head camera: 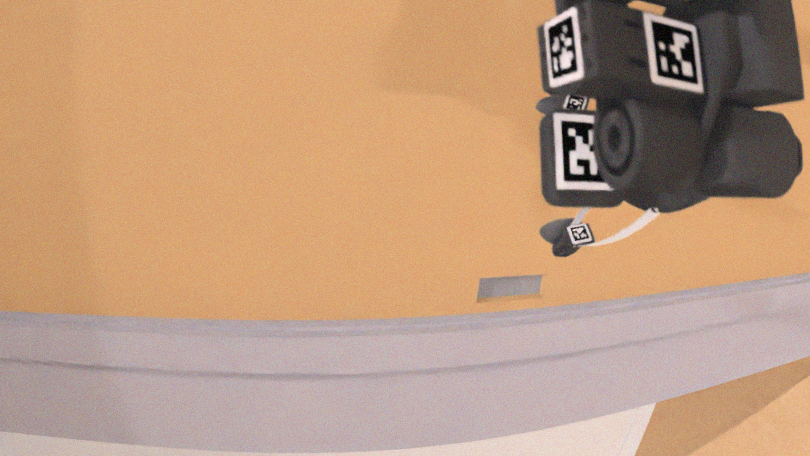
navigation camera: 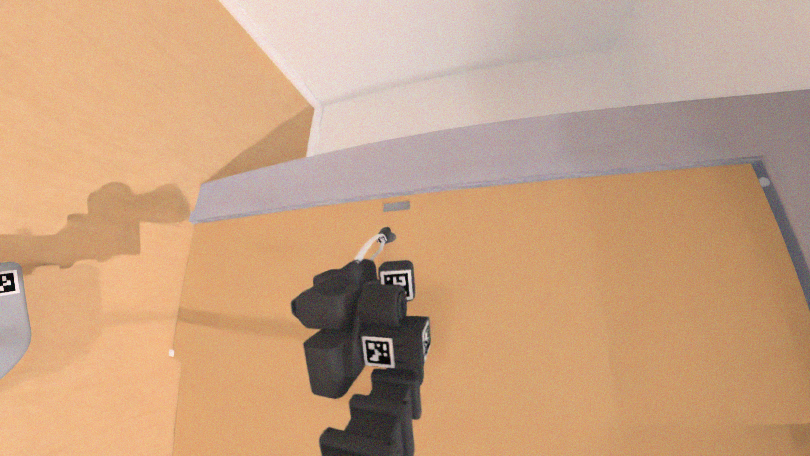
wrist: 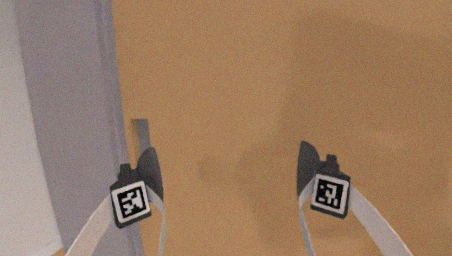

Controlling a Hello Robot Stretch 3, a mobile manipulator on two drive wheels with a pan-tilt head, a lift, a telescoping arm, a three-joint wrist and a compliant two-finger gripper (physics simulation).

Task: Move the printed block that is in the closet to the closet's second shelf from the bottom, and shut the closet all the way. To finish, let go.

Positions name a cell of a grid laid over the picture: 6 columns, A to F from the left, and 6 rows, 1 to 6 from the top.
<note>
In view: the gripper (head camera: E3).
The gripper shows as well in the navigation camera view (navigation camera: C4) and in the wrist view (wrist: D4).
</note>
